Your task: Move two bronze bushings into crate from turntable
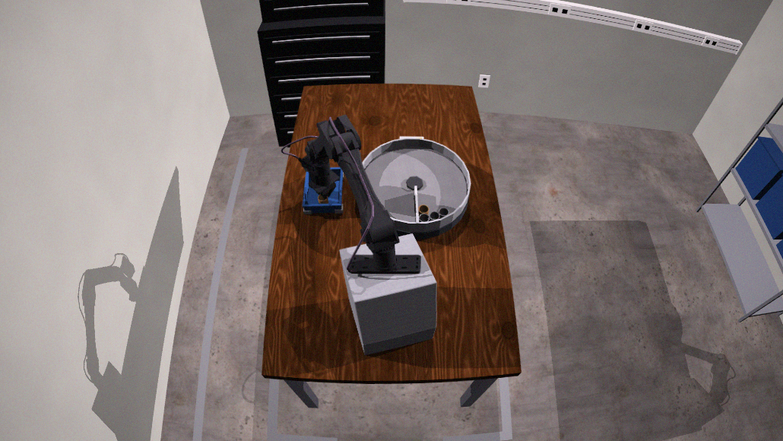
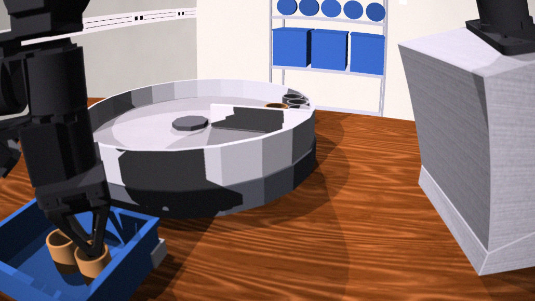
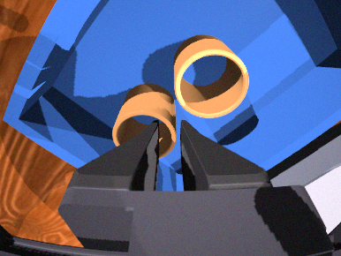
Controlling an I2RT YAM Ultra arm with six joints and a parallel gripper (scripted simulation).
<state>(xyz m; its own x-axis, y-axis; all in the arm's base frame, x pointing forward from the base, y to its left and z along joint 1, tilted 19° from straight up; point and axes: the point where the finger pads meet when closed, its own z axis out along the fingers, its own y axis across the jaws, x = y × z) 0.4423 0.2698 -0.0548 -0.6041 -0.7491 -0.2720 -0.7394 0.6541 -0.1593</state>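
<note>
Right now my hand is 40 mm short of the blue crate, 20 mm to the right of it and 10 mm above it. The rest, counted from my hand: grey turntable (330 mm to the right, 80 mm ahead, 10 mm above).
</note>
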